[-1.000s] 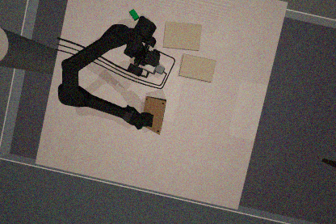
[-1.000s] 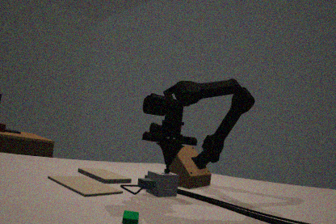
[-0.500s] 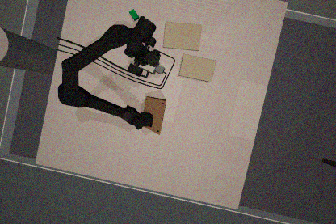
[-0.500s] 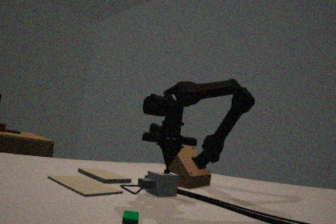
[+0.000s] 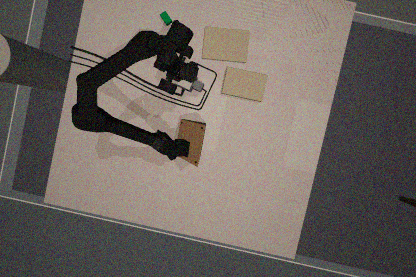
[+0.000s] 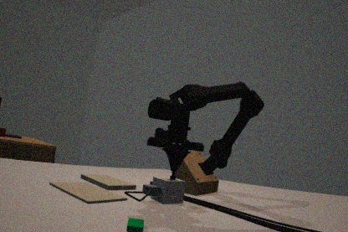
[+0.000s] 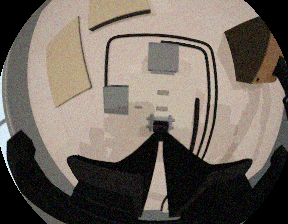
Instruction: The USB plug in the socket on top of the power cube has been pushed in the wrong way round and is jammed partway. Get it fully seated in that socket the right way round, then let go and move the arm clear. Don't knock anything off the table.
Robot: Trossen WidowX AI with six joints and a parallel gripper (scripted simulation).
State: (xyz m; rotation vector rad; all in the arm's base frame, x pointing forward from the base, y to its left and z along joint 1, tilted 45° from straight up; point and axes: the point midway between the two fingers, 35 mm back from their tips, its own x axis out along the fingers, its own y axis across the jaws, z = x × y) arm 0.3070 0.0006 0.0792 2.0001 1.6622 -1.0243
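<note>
My gripper tip is now 2 cm above the dark USB plug. Also, from my gripper tip: green block 29 cm ahead, 12 cm to the left, 10 cm below.
</note>
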